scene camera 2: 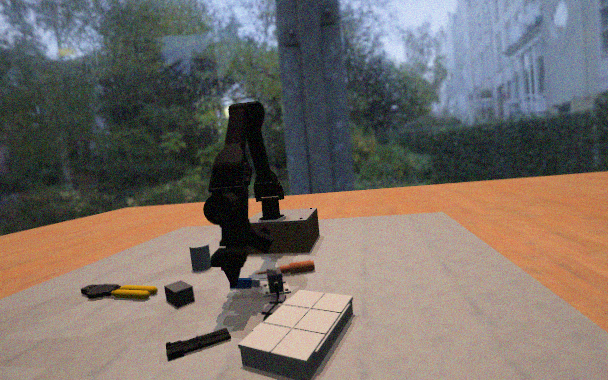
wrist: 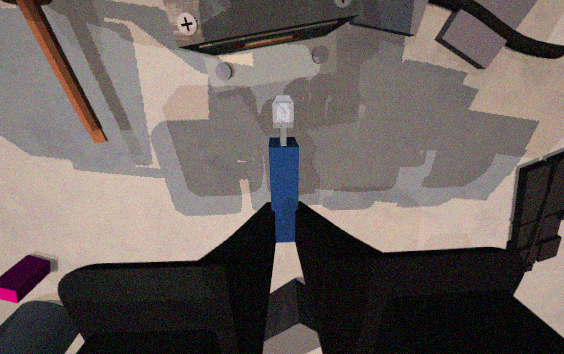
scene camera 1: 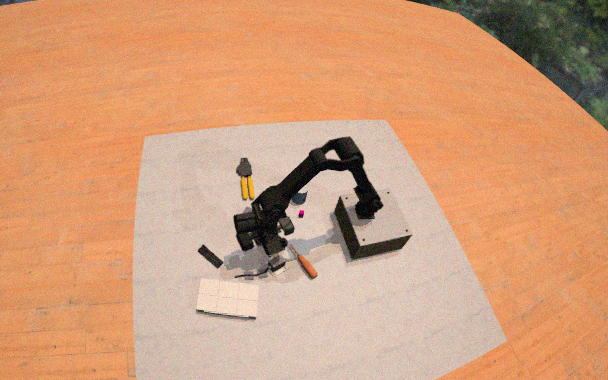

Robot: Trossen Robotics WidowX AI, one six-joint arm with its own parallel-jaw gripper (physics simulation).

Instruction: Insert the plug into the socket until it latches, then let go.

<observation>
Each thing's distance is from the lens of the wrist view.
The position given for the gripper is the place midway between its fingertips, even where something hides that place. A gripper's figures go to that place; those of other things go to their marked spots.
gripper (wrist: 283, 209): 0.11 m
blue plug (wrist: 283, 151): 0.08 m
</observation>
